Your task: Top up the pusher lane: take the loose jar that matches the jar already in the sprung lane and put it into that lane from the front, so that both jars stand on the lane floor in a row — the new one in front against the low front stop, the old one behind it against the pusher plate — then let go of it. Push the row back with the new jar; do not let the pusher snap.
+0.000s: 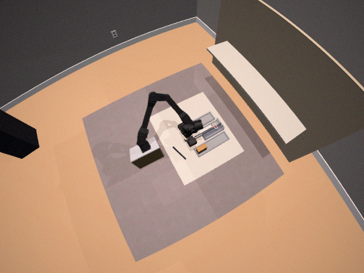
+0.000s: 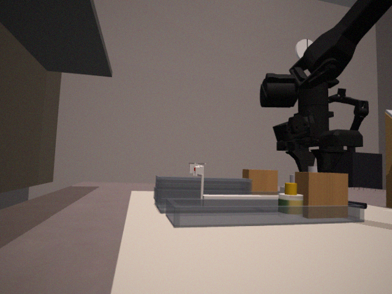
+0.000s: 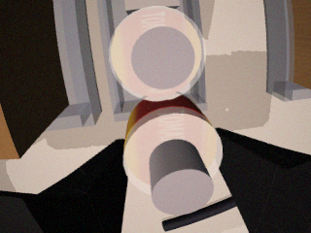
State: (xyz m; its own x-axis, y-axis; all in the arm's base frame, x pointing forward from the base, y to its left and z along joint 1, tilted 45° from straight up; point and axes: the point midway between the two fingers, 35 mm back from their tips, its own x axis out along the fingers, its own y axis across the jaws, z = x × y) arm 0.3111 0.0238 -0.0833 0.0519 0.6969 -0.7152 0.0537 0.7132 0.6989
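Now: gripper tip 90 mm short of the cream board, 50 mm above it and 20 mm to the right of it. The rest, counted from my gripper tip: sprung lane: 180 mm ahead, 30 mm to the right, 30 mm below; then white pusher plate: 150 mm ahead, 30 mm to the right; then thin dark rod: 110 mm behind, 60 mm to the right, 40 mm below.
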